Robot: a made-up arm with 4 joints. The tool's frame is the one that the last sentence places.
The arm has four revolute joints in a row. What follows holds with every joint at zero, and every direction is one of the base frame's. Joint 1 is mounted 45.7 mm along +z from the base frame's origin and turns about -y. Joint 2 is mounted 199.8 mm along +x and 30.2 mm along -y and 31.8 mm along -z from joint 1 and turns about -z. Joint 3 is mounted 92.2 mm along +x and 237.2 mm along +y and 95.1 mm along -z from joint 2 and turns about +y. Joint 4 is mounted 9.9 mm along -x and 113.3 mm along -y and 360.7 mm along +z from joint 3 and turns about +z. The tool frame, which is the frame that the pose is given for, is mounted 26.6 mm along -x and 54.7 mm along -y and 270.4 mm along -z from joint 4; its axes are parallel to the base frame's.
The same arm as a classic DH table. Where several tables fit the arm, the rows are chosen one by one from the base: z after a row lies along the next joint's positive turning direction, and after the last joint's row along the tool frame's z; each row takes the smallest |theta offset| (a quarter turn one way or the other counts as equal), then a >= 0, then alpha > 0; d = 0 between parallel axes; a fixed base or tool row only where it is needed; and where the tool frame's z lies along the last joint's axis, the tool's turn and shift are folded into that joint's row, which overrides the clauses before.
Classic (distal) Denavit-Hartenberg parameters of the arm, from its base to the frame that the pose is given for. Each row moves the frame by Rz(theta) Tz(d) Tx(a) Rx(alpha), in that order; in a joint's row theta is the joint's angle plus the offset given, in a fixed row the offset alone. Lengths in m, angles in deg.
base (fixed): theta_offset 0.00, d 0.0457, a 0.0000, alpha 90.00
joint 1: theta_offset 0.00, d 0.0302, a 0.1998, alpha 90.00
joint 2: theta_offset 0.00, d 0.1269, a 0.0922, alpha 90.00
joint 3: theta_offset 0.00, d 0.1239, a -0.0099, alpha 90.00
joint 4: theta_offset 64.07, d 0.0000, a -0.0608, alpha 0.00
tool (fixed): theta_offset -64.07, d 0.0903, a 0.0000, alpha 0.00

